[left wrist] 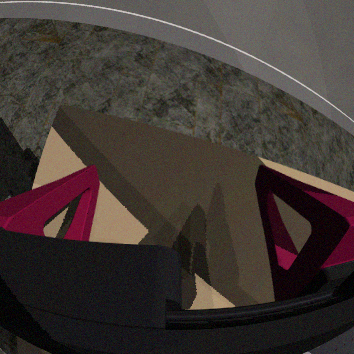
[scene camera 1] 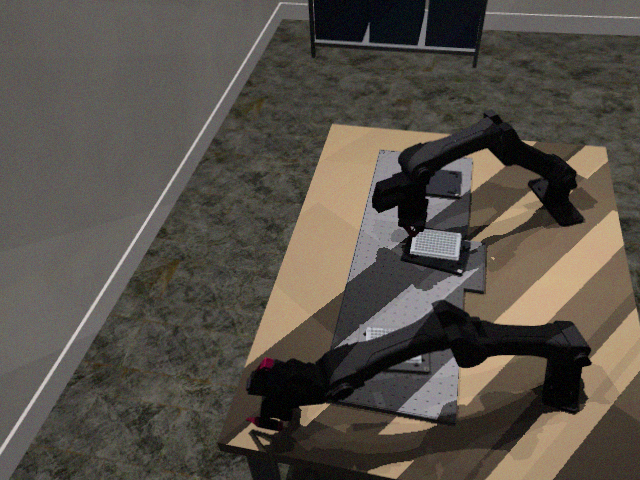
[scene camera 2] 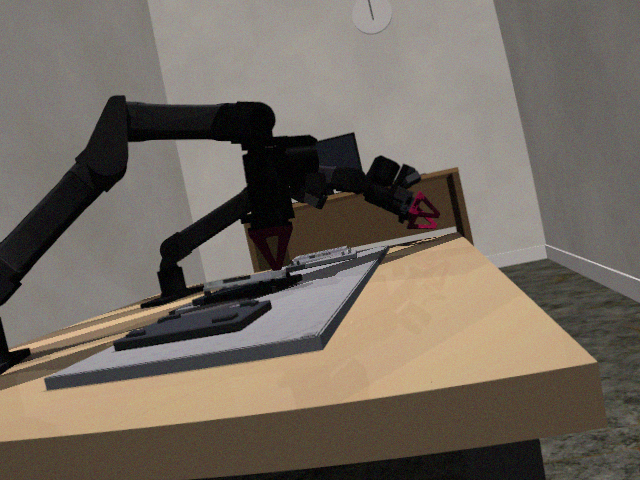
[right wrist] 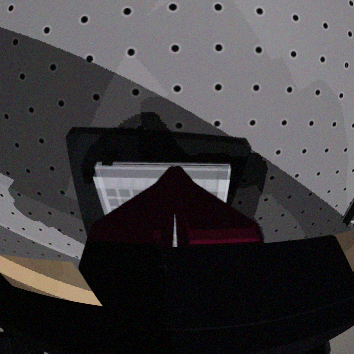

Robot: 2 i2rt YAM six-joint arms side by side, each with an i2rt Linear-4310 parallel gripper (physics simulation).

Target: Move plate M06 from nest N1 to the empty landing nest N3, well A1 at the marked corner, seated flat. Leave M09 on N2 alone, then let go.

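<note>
A white well plate point(scene camera 1: 435, 244) point(scene camera 2: 227, 282) point(right wrist: 117, 180) lies on the dark middle nest point(scene camera 1: 431, 262) point(right wrist: 80, 165). It looks slightly turned against the nest in scene camera 1; whether it sits fully flat is unclear. My right gripper point(scene camera 1: 413, 230) point(scene camera 2: 276, 267) point(right wrist: 174, 175) is shut and empty, pointing down low at the plate's left end; contact cannot be told. It hides much of the plate in the right wrist view. My left gripper point(scene camera 1: 264, 422) point(left wrist: 176, 173) is open and empty, away near the table corner. Plate and nest labels are unreadable, and the well A1 corner cannot be made out.
A second white plate point(scene camera 1: 379, 331) point(scene camera 2: 324, 254) rests on another nest point(scene camera 1: 413, 368), partly hidden under the left arm in scene camera 1. A dark nest without a plate point(scene camera 1: 444, 183) point(scene camera 2: 201, 321) stands at the far end of the perforated board point(scene camera 1: 387, 310).
</note>
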